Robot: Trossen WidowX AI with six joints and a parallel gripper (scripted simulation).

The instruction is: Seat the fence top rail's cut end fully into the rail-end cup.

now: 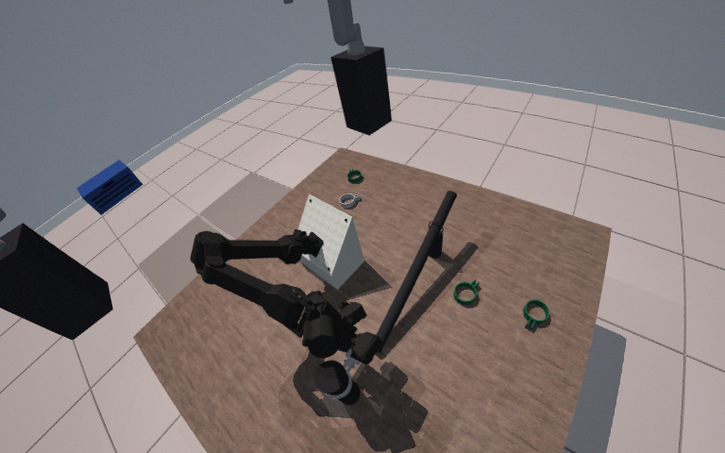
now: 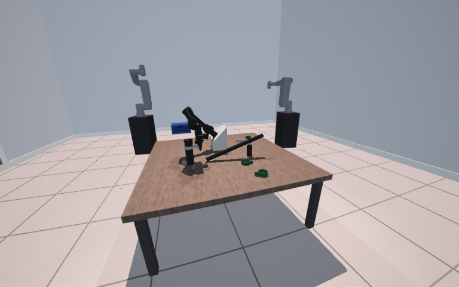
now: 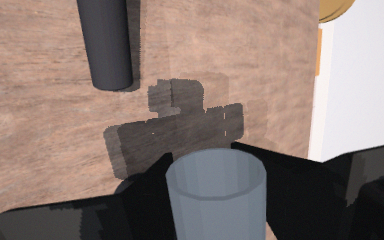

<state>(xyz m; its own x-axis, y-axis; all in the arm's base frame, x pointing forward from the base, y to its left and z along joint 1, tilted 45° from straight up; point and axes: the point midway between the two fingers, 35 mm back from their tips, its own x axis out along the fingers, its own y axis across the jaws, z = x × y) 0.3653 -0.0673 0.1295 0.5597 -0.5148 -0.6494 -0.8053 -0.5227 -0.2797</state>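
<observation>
Now: gripper tip 30 mm to the left of the grey rail-end cup, 30 mm below it and 10 mm past it. Also, from my gripper tip: small green piece: 530 mm behind, 130 mm to the right, 110 mm below; small black post: 430 mm to the left, 110 mm behind, 10 mm below.
</observation>
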